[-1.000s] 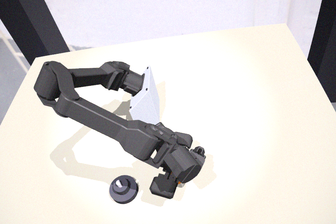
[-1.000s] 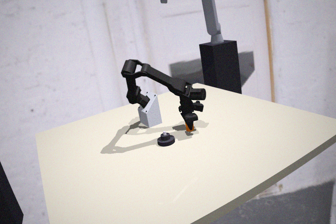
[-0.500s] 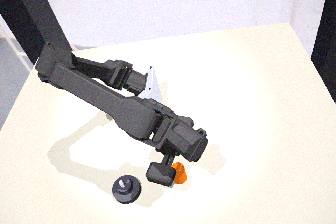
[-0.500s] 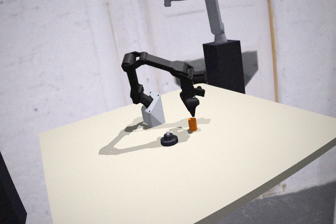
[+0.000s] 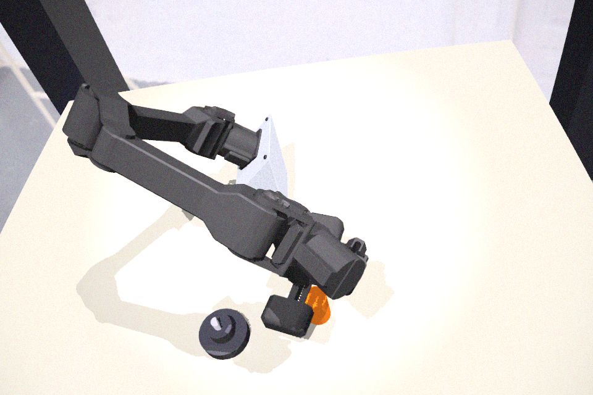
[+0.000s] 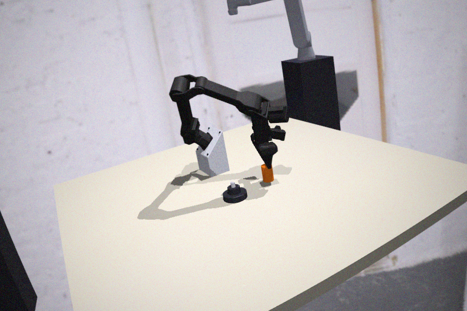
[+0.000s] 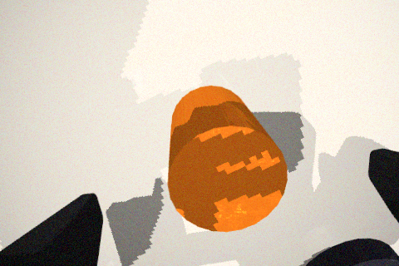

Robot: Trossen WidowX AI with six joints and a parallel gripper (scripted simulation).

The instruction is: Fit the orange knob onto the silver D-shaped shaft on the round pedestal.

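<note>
My gripper tip is 20 mm above the orange knob. The rest, counted from my gripper tip: dark round pedestal 50 mm ahead, 160 mm to the right, 30 mm below.
</note>
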